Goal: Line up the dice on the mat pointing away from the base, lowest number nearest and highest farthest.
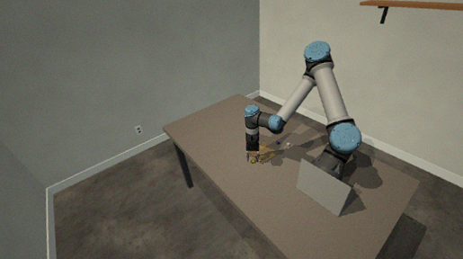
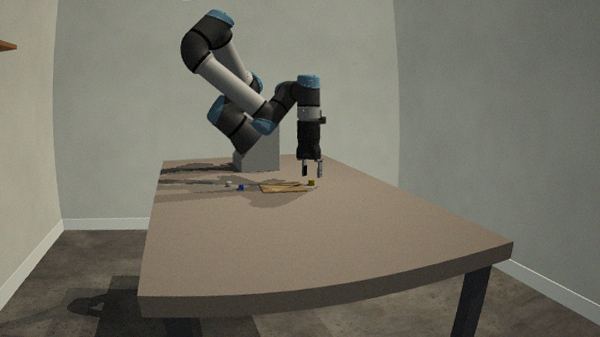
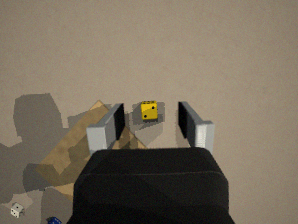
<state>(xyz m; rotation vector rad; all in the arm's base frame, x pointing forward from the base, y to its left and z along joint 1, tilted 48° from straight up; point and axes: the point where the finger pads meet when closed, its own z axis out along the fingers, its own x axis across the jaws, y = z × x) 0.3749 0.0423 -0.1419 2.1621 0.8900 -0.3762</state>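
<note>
Now: the yellow die 4 cm below my hand. The rest, counted from my hand: tan mat: 11 cm to the right, 4 cm below, 2 cm ahead; then white die: 28 cm to the right, 5 cm behind, 4 cm below; then blue die: 25 cm to the right, 4 cm below, 1 cm ahead.
</note>
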